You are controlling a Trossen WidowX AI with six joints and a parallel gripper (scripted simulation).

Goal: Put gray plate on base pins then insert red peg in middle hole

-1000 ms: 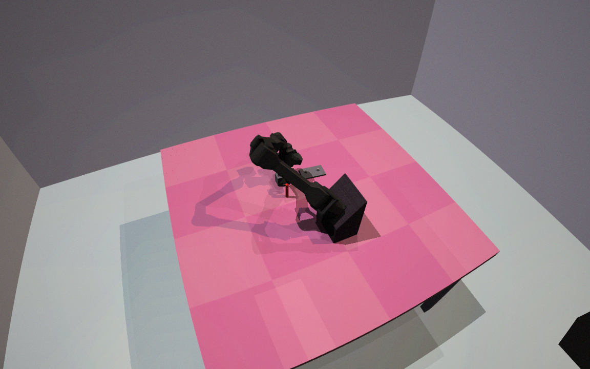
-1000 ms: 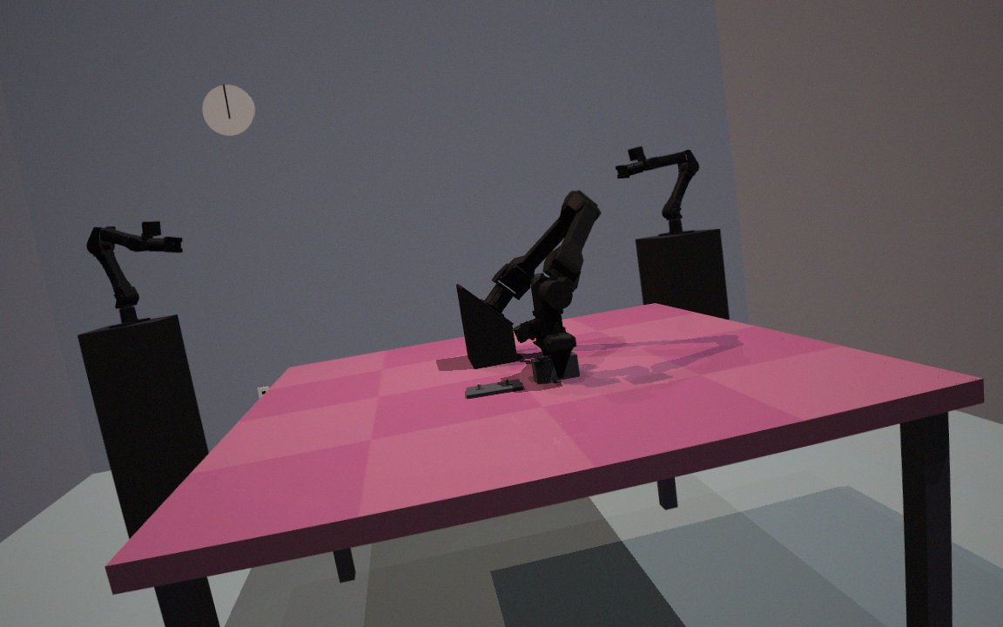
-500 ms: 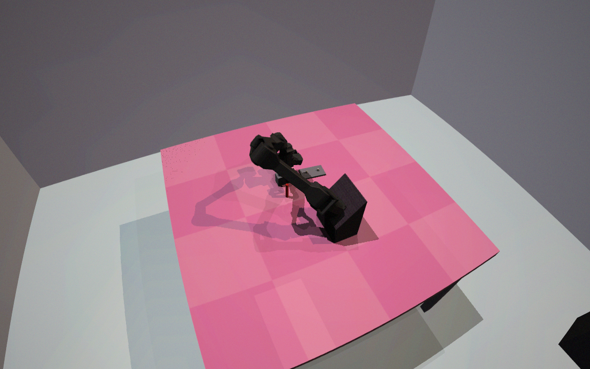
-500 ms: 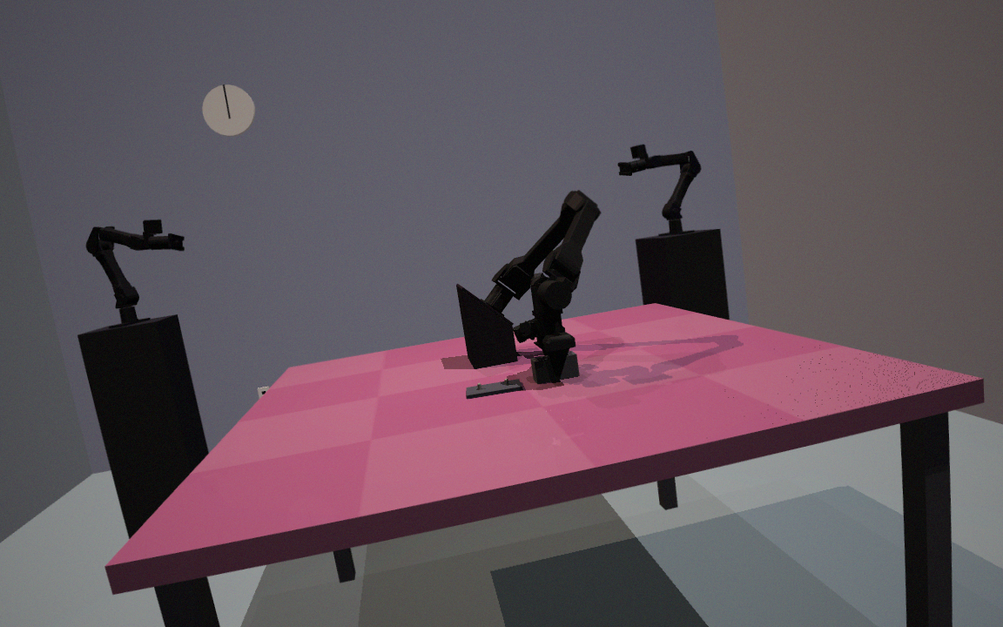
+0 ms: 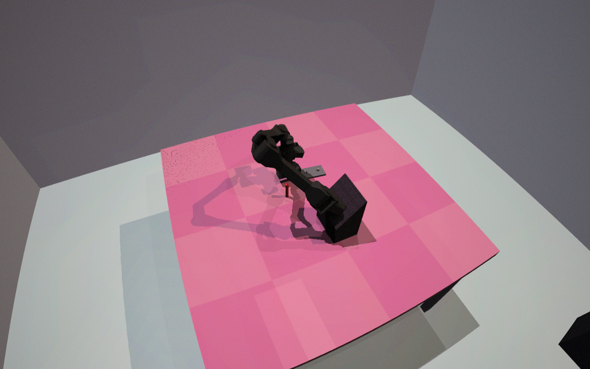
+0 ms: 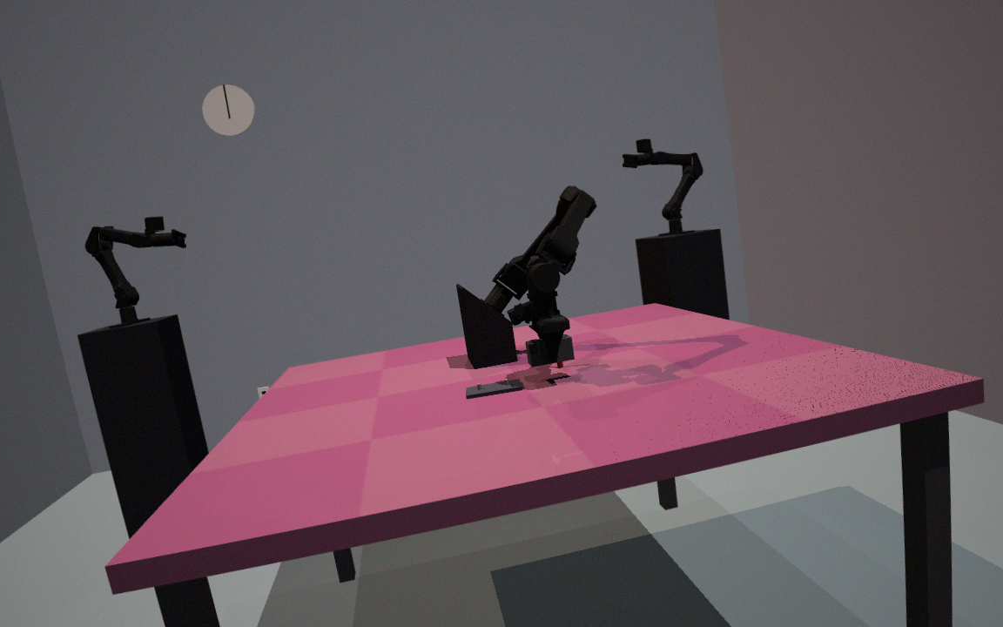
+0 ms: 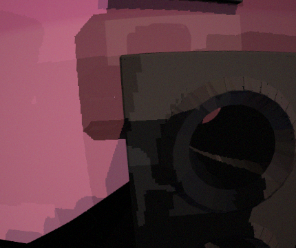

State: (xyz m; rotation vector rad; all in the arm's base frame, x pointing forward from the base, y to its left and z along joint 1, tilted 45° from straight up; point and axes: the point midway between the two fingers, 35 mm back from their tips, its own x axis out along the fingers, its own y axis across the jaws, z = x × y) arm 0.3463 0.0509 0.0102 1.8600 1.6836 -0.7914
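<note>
My gripper tip is 90 mm past the red peg, 50 mm to the right of it and 10 mm above it. Also, from my gripper tip: gray plate (30 mm above).
</note>
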